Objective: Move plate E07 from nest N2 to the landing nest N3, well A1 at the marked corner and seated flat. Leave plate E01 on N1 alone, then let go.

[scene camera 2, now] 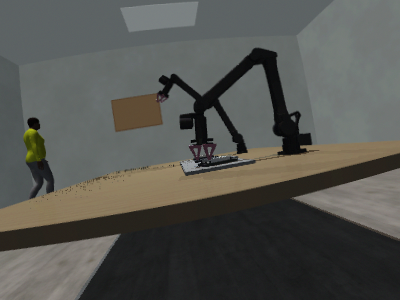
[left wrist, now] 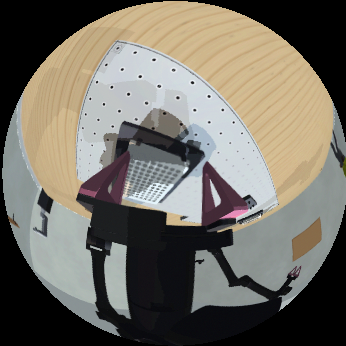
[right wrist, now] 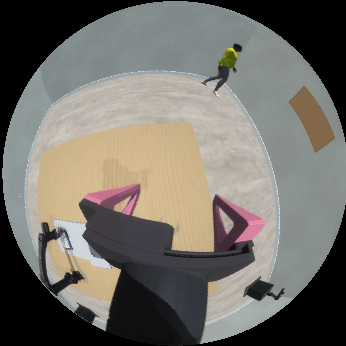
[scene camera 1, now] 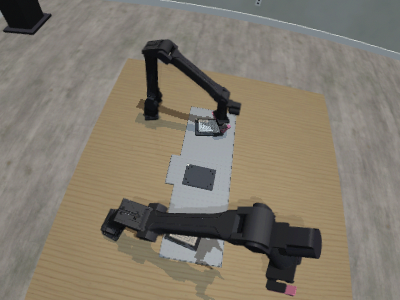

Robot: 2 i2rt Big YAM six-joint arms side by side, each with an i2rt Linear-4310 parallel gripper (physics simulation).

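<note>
One well plate [scene camera 1: 207, 126] [left wrist: 154, 177] [right wrist: 66, 242] sits in a black nest [left wrist: 162, 138] at the far end of the pegboard in scene camera 1. My left gripper [scene camera 1: 222, 123] [scene camera 2: 202, 154] [left wrist: 167, 158] is open, low over that plate's end, with its fingers on either side. A dark nest [scene camera 1: 199, 177] in the middle of the board holds no plate. Another plate [scene camera 1: 185, 239] shows partly under my right arm at the near end. Plate labels and the marked corner are not readable. My right gripper [scene camera 1: 289, 289] [scene camera 2: 160, 98] [right wrist: 176, 193] is open and empty, raised away from the board.
The pale pegboard [scene camera 1: 209, 151] [scene camera 2: 187, 170] [left wrist: 112, 75] lies on the wooden table [scene camera 1: 280, 150] [scene camera 2: 125, 200] [right wrist: 165, 145]. My right arm [scene camera 1: 200, 225] spans above the board's near end. A person in a yellow top [scene camera 2: 34, 145] [right wrist: 228, 59] stands beyond the table.
</note>
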